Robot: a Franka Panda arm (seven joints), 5 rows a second.
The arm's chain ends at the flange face. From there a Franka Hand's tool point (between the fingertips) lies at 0.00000 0.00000 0.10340 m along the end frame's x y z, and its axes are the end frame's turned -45 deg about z.
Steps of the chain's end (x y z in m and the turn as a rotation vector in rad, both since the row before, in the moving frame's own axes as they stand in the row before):
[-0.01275 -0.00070 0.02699 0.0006 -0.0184 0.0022]
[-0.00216 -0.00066 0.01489 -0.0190 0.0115 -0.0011]
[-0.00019 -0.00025 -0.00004 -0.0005 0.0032 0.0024]
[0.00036 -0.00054 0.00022 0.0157 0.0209 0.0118]
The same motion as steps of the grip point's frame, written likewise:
[-0.00982 -0.01090 0.02697 0.0134 -0.0126 0.0022]
[-0.00161 0.00024 0.01486 -0.0216 -0.0053 -0.0011]
[0.00024 -0.00004 -0.00004 -0.0026 0.0019 0.0024]
[0.00331 0.00027 0.00018 -0.0037 0.0259 0.0118]

